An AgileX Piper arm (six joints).
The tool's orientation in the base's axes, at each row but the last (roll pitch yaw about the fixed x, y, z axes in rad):
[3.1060 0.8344 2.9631]
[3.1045 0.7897 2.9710]
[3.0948 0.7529 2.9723]
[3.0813 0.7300 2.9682]
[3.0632 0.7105 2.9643]
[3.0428 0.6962 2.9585]
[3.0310 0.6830 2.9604]
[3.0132 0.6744 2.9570]
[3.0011 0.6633 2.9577]
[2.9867 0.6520 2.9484]
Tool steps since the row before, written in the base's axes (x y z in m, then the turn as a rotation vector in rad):
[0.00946 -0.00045 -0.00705 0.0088 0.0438 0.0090]
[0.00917 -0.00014 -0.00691 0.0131 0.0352 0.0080]
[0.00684 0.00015 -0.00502 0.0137 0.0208 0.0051]
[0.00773 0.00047 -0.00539 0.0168 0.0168 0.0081]
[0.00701 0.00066 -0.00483 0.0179 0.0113 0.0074]
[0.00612 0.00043 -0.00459 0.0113 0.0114 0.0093]
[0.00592 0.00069 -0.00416 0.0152 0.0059 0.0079]
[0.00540 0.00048 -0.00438 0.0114 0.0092 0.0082]
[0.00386 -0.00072 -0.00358 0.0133 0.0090 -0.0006]
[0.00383 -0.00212 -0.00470 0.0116 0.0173 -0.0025]
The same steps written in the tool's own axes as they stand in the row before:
[-0.00108 0.00082 0.01173 -0.0073 0.0448 -0.0038]
[-0.00147 0.00100 0.01134 -0.0106 0.0369 0.0007]
[-0.00147 0.00091 0.00831 -0.0108 0.0226 0.0042]
[-0.00202 0.00125 0.00913 -0.0156 0.0192 0.0042]
[-0.00199 0.00125 0.00821 -0.0167 0.0139 0.0057]
[-0.00161 0.00081 0.00745 -0.0129 0.0133 0.0000]
[-0.00179 0.00098 0.00697 -0.0158 0.0082 0.0036]
[-0.00134 0.00060 0.00681 -0.0126 0.0111 0.0010]
[-0.00089 -0.00074 0.00519 -0.0086 0.0101 0.0090]
[-0.00046 -0.00230 0.00598 -0.0049 0.0179 0.0098]

